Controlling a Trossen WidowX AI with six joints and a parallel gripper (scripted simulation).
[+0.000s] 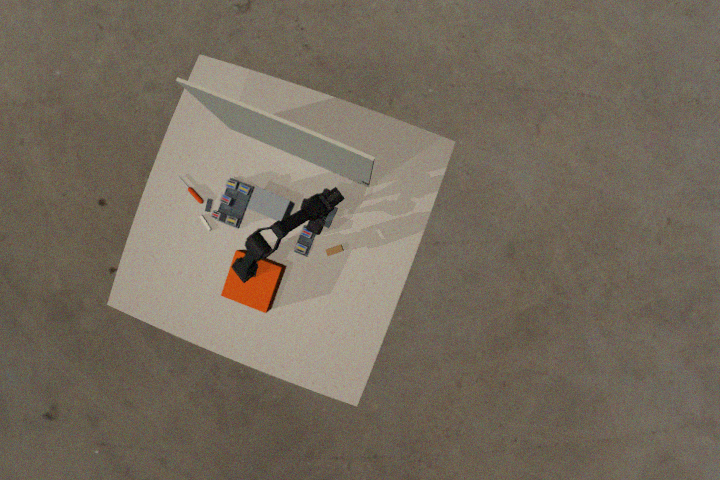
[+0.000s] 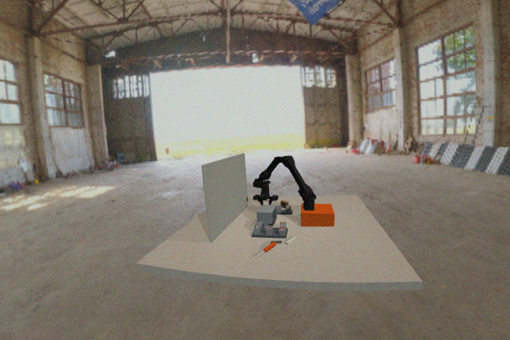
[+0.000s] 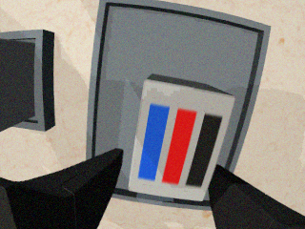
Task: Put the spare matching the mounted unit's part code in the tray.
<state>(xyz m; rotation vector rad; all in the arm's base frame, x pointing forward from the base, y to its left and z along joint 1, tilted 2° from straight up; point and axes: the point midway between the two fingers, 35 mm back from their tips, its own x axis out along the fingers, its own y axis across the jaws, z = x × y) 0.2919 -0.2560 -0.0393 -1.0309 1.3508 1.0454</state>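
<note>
Right now my gripper tip is 2 cm to the right of the tray and 2 cm above it. Also, from my gripper tip: grey upright panel (24 cm ahead, 18 cm to the left, 20 cm above); then brown block (15 cm behind, 8 cm to the right); then grey mounted unit (1 cm behind, 24 cm to the left, 3 cm above).
</note>
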